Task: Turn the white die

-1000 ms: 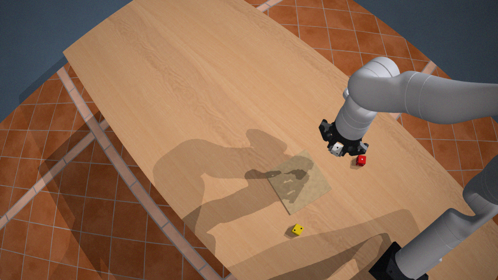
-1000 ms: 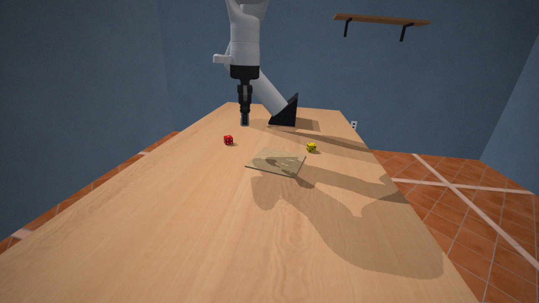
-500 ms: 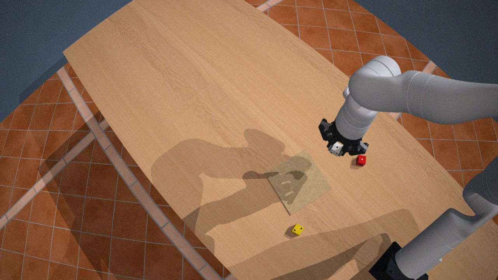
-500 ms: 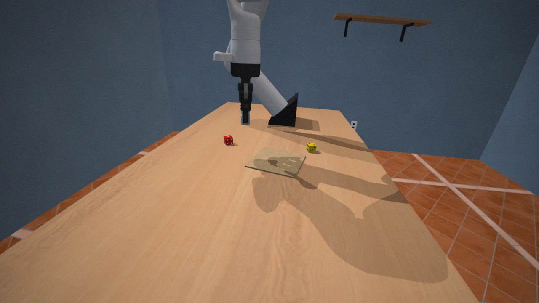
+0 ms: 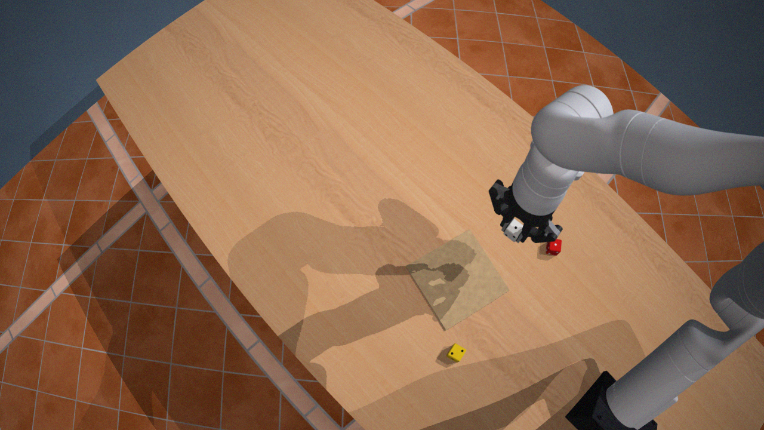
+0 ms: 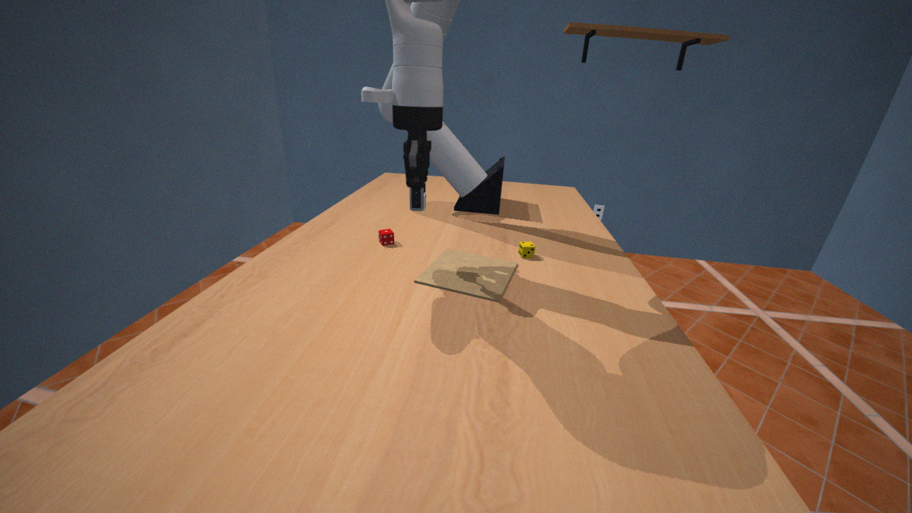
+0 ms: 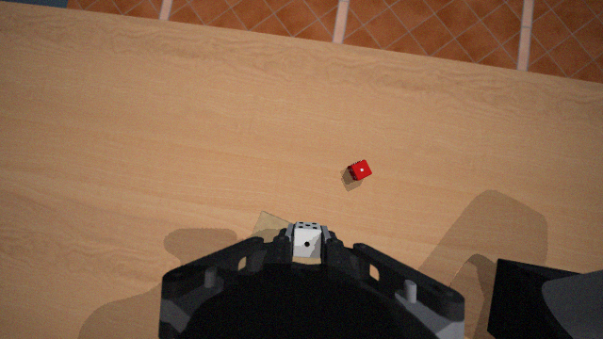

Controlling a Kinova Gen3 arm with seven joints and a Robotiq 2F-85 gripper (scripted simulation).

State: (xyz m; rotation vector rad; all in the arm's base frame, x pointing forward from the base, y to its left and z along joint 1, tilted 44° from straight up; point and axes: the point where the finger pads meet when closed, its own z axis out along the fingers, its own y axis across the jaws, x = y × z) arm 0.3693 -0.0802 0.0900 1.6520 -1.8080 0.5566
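Right now the tan mat is 30 mm ahead of my hand, 90 mm to the left of it and 120 mm below it. Round my hand: white die 10 mm below; then yellow die 50 mm behind, 210 mm to the left, 110 mm below; then red die 80 mm behind, 70 mm to the right, 110 mm below.
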